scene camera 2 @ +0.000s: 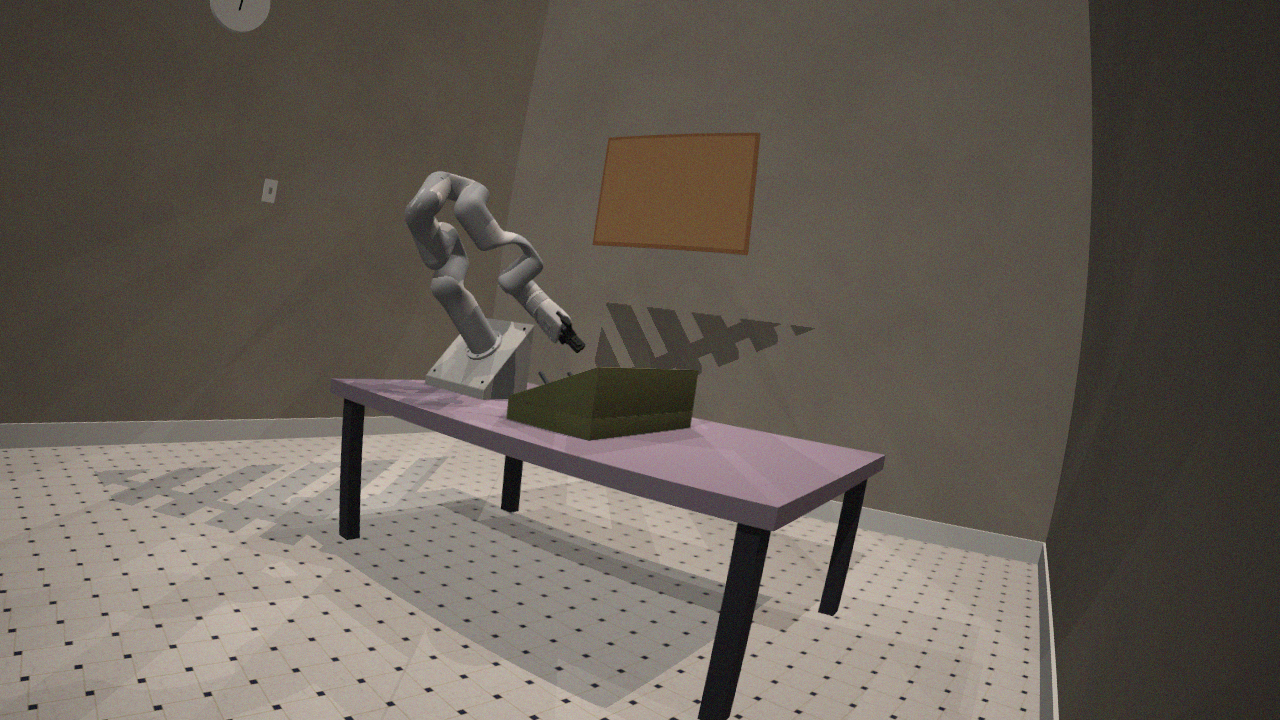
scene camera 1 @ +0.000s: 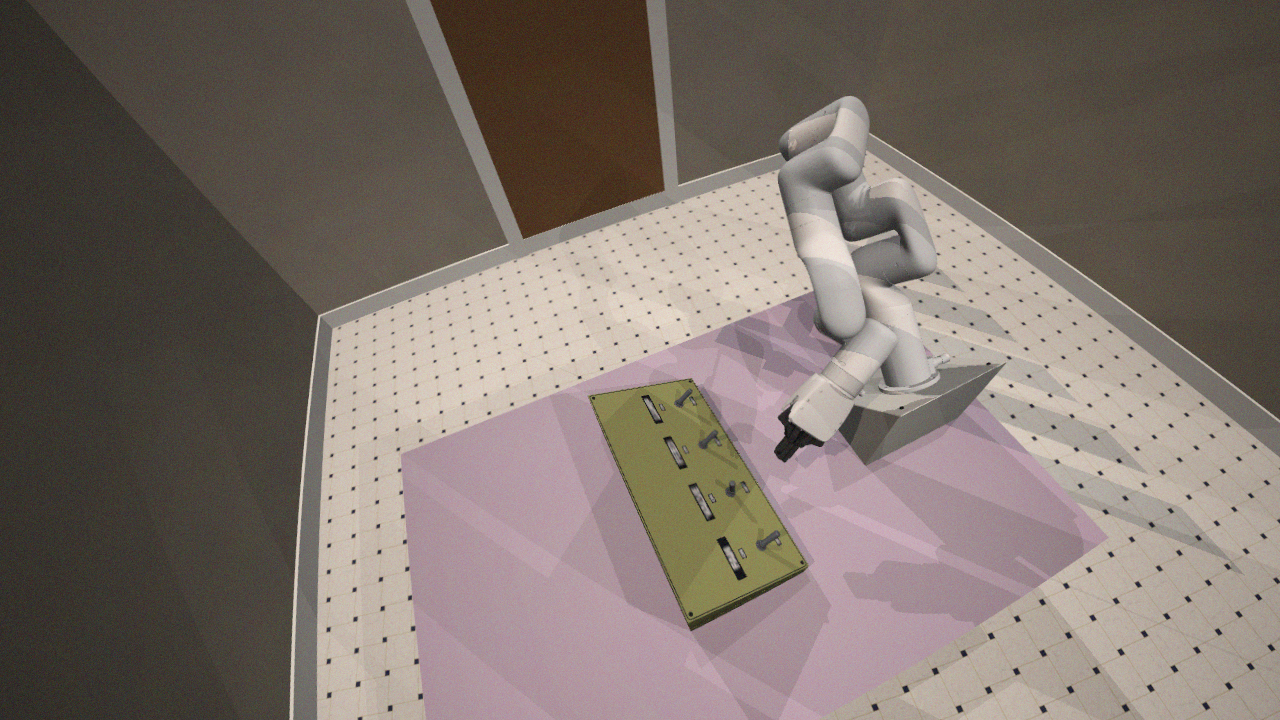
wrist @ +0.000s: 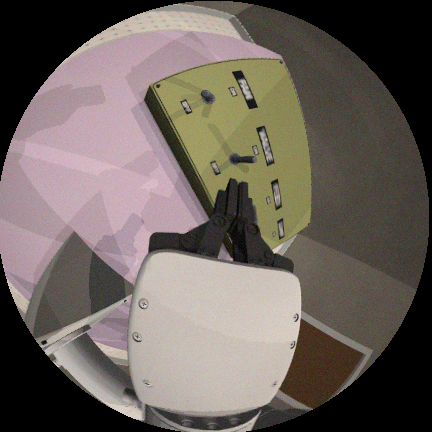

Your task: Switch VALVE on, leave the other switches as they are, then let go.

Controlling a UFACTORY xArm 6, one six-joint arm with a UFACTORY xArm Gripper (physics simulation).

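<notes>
An olive switch panel has several levers. The VALVE lever leans toward its ON label, away from OFF, beside the VALVE nameplate. The FAN lever leans toward OFF. In scene camera 1 the FEED lever and LAMP lever lean toward the robot side, like FAN; in the wrist view the fingers largely hide them. My gripper is shut and empty, raised beyond the panel's robot-side edge, apart from the levers.
The panel stands on a pink table. The robot's grey wedge base stands on the table, across from the panel's lever side. The arm rises above the base and reaches down toward the panel.
</notes>
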